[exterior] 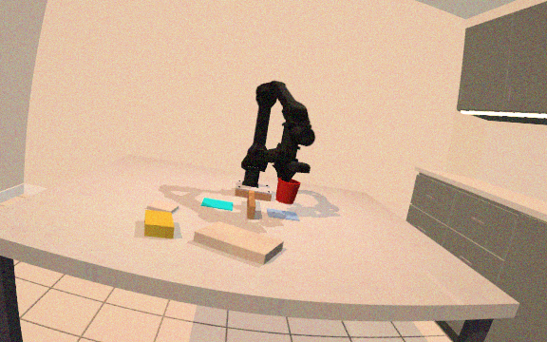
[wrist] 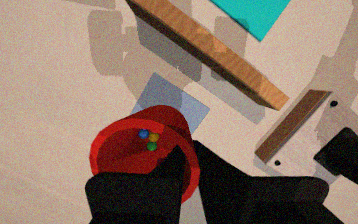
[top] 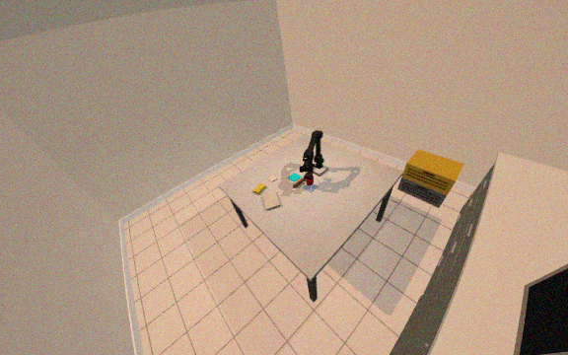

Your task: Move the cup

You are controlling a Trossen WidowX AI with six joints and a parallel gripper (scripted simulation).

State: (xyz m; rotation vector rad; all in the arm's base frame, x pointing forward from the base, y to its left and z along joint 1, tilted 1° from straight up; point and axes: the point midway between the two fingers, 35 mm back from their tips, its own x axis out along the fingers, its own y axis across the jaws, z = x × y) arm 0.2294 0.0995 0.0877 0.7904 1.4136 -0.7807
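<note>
The cyan pad is 20 cm to the right of my gripper tip, 9 cm below it and 3 cm ahead of it. Round my gripper tip: wooden t-shaped bar: 9 cm to the right, 7 cm below, 3 cm ahead; then red cup: 3 cm ahead, 2 cm to the left; then blue-grey pad: 9 cm below, 2 cm to the left, 2 cm ahead.
</note>
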